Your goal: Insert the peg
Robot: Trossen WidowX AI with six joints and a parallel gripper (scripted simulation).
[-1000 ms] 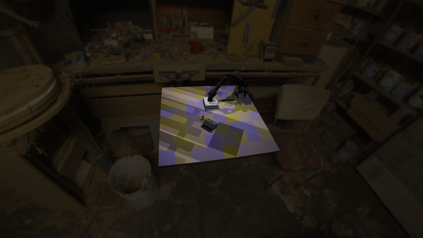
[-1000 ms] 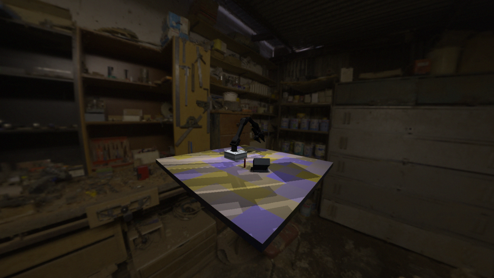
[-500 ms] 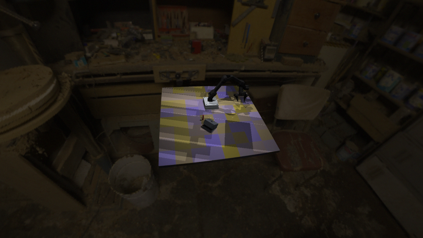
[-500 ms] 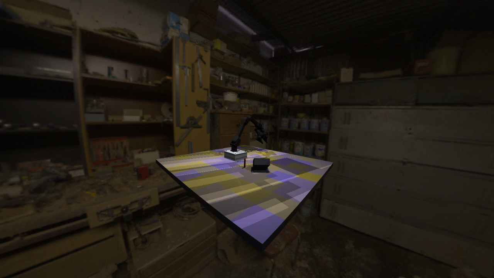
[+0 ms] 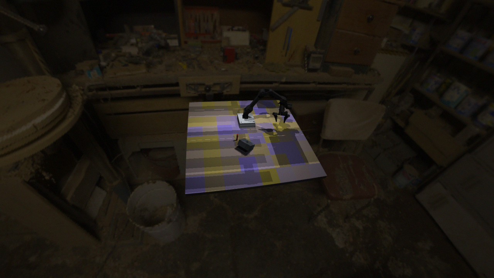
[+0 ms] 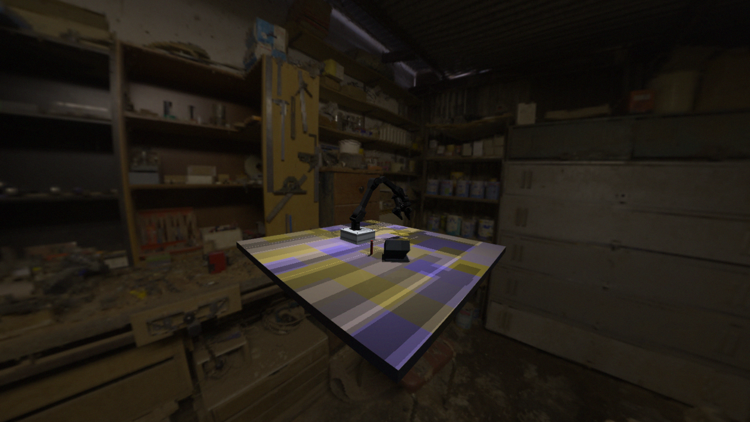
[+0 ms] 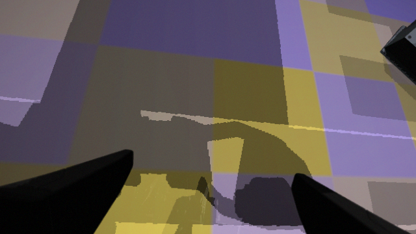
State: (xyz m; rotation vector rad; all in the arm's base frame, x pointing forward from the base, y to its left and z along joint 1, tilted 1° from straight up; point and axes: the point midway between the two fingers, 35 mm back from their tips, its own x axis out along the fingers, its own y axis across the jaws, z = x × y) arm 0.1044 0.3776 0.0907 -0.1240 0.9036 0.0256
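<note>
Right now the dark red round peg is 180 mm ahead of my gripper tip, 460 mm to the right of it and 70 mm below it. From my gripper tip the other things lie so: sloped panel block (290 mm ahead, 370 mm to the right, 70 mm below).
</note>
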